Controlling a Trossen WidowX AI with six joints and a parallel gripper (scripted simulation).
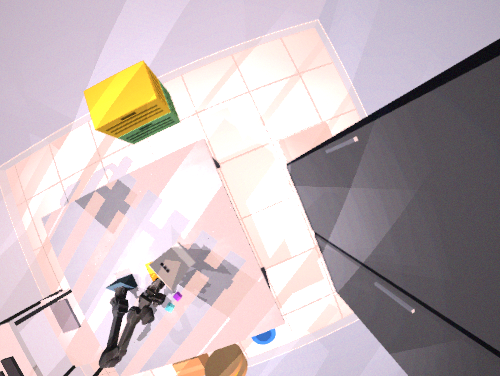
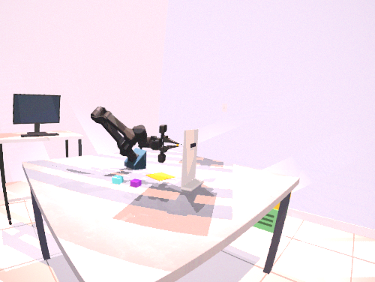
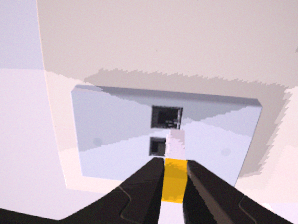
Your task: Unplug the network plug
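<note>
My gripper tip is 190 mm above the orange marked square, 130 mm past it and 10 mm to the left of it. Also, from my gripper tip: purple cube 210 mm to the right, 180 mm below, 60 mm behind; yellow network plug right at my gripper tip; upright panel 70 mm below, 50 mm ahead, 40 mm to the left.
</note>
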